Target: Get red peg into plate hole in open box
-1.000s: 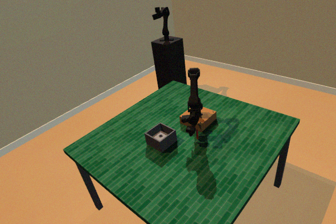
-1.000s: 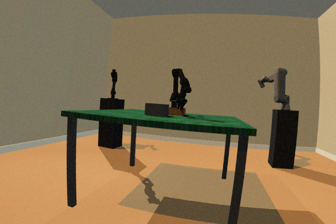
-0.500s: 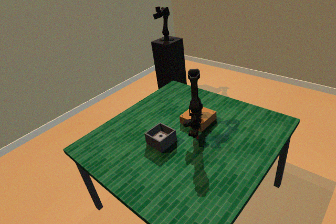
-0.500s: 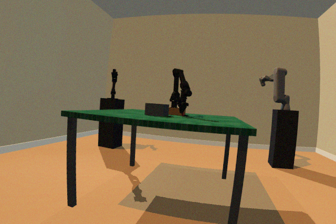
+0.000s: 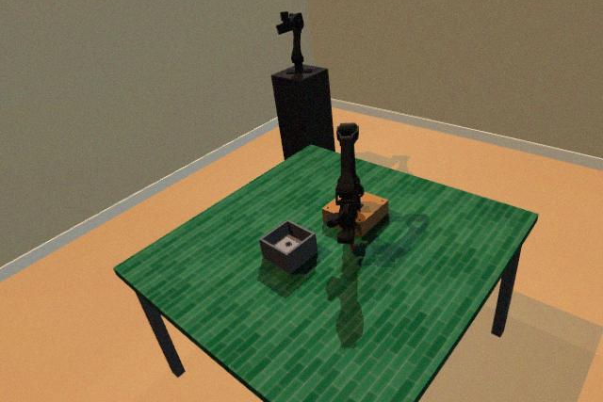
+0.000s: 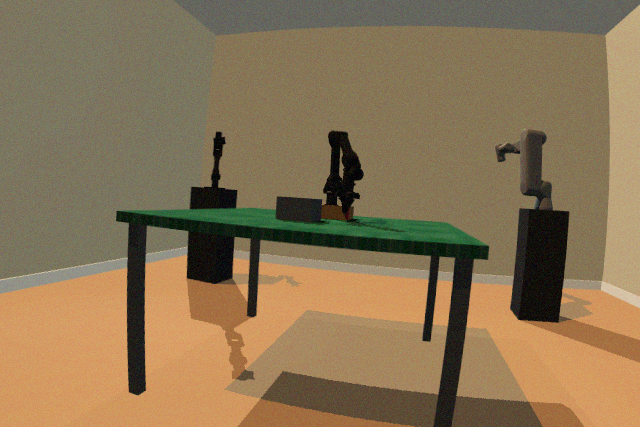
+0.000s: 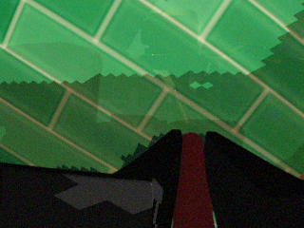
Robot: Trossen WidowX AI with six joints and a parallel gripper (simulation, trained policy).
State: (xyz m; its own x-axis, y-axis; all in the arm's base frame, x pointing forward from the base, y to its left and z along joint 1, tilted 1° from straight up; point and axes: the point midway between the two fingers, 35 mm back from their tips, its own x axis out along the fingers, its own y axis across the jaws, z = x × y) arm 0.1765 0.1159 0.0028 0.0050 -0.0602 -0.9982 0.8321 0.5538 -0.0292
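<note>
Right now the pale plate is 170 mm ahead of my gripper tip, 170 mm to the right of it and 10 mm above it. From my gripper tip the other things lie so: grey box: 170 mm ahead, 170 mm to the right, 10 mm below; then red peg: 10 mm behind, 10 mm to the left, 10 mm above.
</note>
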